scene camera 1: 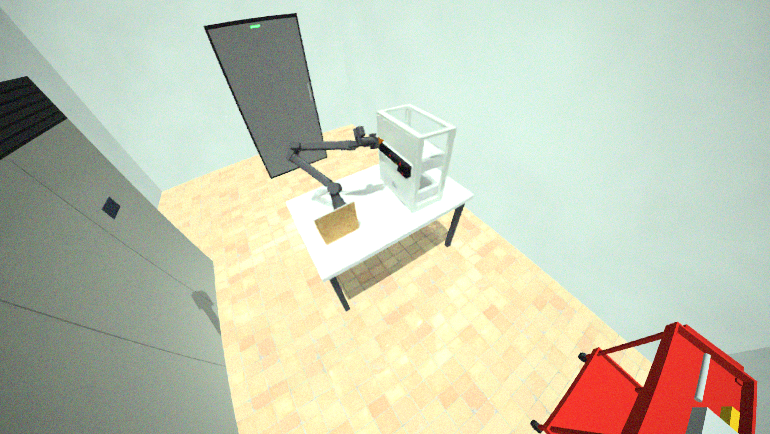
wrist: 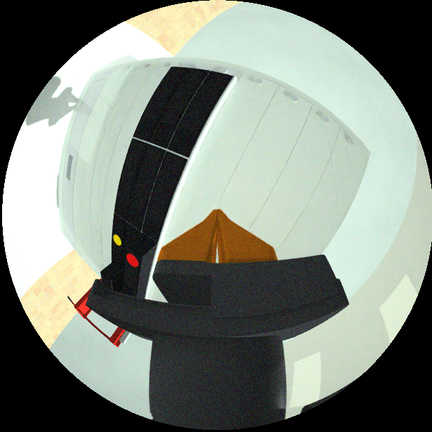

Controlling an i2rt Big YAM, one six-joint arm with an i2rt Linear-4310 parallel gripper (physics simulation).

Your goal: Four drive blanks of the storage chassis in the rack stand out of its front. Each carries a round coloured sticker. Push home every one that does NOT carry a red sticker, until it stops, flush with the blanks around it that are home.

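Visible: a white rack (scene camera 1: 405, 155); also visible, my gripper (wrist: 216, 215).
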